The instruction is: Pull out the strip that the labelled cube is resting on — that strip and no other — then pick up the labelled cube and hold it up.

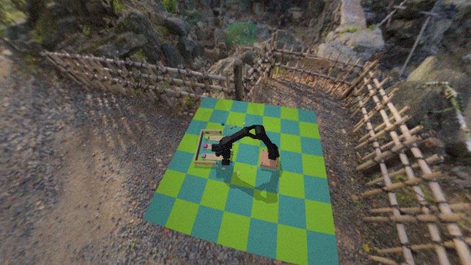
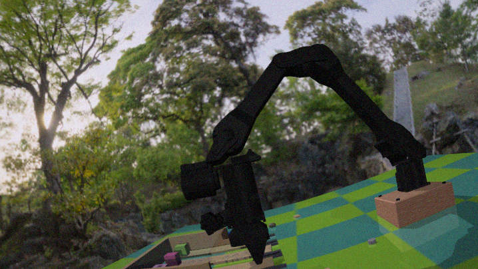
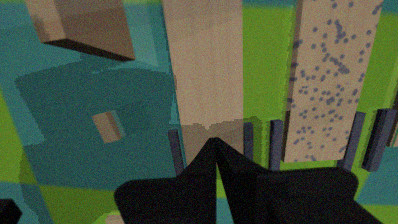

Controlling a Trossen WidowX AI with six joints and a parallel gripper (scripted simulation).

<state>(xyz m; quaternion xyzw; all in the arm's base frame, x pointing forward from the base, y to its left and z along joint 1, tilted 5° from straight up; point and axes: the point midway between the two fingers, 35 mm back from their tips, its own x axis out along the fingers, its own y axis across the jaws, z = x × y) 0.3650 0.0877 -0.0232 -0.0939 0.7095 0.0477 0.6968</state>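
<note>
Now: gripper tip 9 cm short of the wooden strip and 2 cm to the right of it. Also, from my gripper tip: labelled cube: 20 cm ahead, 4 cm to the left, 1 cm above.
</note>
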